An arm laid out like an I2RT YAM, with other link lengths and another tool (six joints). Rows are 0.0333 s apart.
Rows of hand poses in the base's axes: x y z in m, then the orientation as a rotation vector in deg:
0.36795, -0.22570, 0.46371, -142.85, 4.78, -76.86
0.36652, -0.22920, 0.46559, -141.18, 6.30, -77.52
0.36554, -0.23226, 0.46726, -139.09, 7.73, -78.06
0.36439, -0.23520, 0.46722, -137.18, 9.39, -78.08
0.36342, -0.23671, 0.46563, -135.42, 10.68, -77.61
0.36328, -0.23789, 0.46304, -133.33, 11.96, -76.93
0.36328, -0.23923, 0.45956, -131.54, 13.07, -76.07
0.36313, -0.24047, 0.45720, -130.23, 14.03, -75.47
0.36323, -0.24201, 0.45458, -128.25, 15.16, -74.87
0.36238, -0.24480, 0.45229, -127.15, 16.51, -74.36
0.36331, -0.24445, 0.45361, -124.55, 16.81, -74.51
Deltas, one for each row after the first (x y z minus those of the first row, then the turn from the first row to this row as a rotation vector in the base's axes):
-0.00143, -0.00350, 0.00188, 1.53, -0.82, -0.57
-0.00241, -0.00656, 0.00355, 3.40, -1.73, -0.92
-0.00356, -0.00950, 0.00351, 5.39, -2.25, -1.35
-0.00453, -0.01101, 0.00192, 7.36, -2.46, -1.46
-0.00467, -0.01219, -0.00067, 9.67, -2.68, -1.41
-0.00467, -0.01353, -0.00415, 11.77, -2.69, -1.31
-0.00482, -0.01477, -0.00651, 13.33, -2.70, -1.36
-0.00472, -0.01631, -0.00913, 15.47, -2.94, -1.33
-0.00557, -0.01910, -0.01142, 16.93, -2.88, -1.76
-0.00464, -0.01875, -0.01010, 19.03, -3.94, -1.23

